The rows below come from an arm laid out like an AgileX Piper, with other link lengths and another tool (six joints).
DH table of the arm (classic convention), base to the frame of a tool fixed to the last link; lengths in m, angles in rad. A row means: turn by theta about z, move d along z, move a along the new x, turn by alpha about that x. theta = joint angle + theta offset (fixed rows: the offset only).
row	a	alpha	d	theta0
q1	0	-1.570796	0.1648	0
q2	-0.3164	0	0	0.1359
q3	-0.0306	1.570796	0	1.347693
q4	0	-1.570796	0.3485	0
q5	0	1.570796	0	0
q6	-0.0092	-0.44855	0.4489	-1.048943
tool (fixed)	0	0	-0.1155	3.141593
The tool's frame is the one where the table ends.
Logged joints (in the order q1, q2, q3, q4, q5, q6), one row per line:
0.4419 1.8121 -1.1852 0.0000 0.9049 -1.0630
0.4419 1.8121 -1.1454 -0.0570 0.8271 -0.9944
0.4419 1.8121 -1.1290 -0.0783 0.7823 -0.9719
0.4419 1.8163 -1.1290 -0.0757 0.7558 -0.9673
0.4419 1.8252 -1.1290 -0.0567 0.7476 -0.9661
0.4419 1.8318 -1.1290 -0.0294 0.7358 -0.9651
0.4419 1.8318 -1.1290 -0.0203 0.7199 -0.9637
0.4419 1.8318 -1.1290 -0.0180 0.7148 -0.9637
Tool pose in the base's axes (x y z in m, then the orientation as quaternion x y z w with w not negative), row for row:
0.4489 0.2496 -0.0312 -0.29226 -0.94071 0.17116 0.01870
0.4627 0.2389 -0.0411 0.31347 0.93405 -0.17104 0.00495
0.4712 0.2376 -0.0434 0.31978 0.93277 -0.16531 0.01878
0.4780 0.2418 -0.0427 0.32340 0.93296 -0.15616 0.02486
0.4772 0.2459 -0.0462 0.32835 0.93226 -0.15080 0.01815
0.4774 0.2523 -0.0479 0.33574 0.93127 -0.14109 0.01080
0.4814 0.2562 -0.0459 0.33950 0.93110 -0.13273 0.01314
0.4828 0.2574 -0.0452 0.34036 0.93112 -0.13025 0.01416
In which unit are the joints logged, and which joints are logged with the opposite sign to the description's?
The joints are logged in radians. Opposite sign: none.
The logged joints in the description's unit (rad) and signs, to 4 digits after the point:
0.4419 1.8121 -1.1852 0.0000 0.9049 -1.0630
0.4419 1.8121 -1.1454 -0.0570 0.8271 -0.9944
0.4419 1.8121 -1.1290 -0.0783 0.7823 -0.9719
0.4419 1.8163 -1.1290 -0.0757 0.7558 -0.9673
0.4419 1.8252 -1.1290 -0.0567 0.7476 -0.9661
0.4419 1.8318 -1.1290 -0.0294 0.7358 -0.9651
0.4419 1.8318 -1.1290 -0.0203 0.7199 -0.9637
0.4419 1.8318 -1.1290 -0.0180 0.7148 -0.9637

